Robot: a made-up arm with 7 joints. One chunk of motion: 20 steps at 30 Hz.
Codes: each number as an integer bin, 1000 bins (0 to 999) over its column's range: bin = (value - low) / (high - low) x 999, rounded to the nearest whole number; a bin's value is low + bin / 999 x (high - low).
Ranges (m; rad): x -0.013..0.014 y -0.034..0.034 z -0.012..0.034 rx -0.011..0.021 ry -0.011..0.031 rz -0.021..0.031
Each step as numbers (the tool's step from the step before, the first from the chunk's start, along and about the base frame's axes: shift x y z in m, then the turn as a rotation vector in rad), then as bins.
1 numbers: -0.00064 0.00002 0.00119 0.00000 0.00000 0.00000
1 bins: 457 500 286 343 262 403
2 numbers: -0.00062 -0.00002 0.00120 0.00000 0.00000 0.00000
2 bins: 458 499 287 343 262 403
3 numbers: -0.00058 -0.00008 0.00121 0.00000 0.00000 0.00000
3 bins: 460 498 287 343 262 403
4 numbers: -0.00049 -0.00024 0.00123 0.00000 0.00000 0.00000
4 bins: 463 496 287 343 262 403
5 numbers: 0.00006 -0.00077 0.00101 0.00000 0.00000 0.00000
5 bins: 483 488 283 343 262 403
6 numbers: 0.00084 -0.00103 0.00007 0.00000 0.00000 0.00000
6 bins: 512 484 262 343 262 403
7 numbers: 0.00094 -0.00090 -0.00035 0.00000 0.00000 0.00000
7 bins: 516 486 253 343 262 403
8 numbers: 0.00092 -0.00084 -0.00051 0.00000 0.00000 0.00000
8 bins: 515 487 250 343 262 403
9 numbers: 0.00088 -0.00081 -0.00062 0.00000 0.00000 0.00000
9 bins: 514 488 247 343 262 403
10 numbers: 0.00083 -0.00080 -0.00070 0.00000 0.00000 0.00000
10 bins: 512 488 245 343 262 403
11 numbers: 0.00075 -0.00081 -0.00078 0.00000 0.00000 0.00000
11 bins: 509 488 244 343 262 403
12 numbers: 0.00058 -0.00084 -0.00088 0.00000 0.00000 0.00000
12 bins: 502 487 241 343 262 403
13 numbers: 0.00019 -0.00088 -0.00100 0.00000 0.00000 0.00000
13 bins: 488 487 239 343 262 403
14 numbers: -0.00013 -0.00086 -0.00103 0.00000 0.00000 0.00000
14 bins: 476 487 238 343 262 403
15 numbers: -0.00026 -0.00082 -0.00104 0.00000 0.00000 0.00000
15 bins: 471 487 238 343 262 403
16 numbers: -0.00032 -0.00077 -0.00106 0.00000 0.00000 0.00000
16 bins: 469 488 238 343 262 403
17 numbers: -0.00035 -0.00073 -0.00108 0.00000 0.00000 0.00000
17 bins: 468 489 237 343 262 403
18 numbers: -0.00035 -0.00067 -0.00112 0.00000 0.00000 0.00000
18 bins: 468 490 236 343 262 403
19 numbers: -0.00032 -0.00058 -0.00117 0.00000 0.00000 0.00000
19 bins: 469 491 235 343 262 403
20 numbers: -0.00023 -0.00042 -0.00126 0.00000 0.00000 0.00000
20 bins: 472 493 233 343 262 403
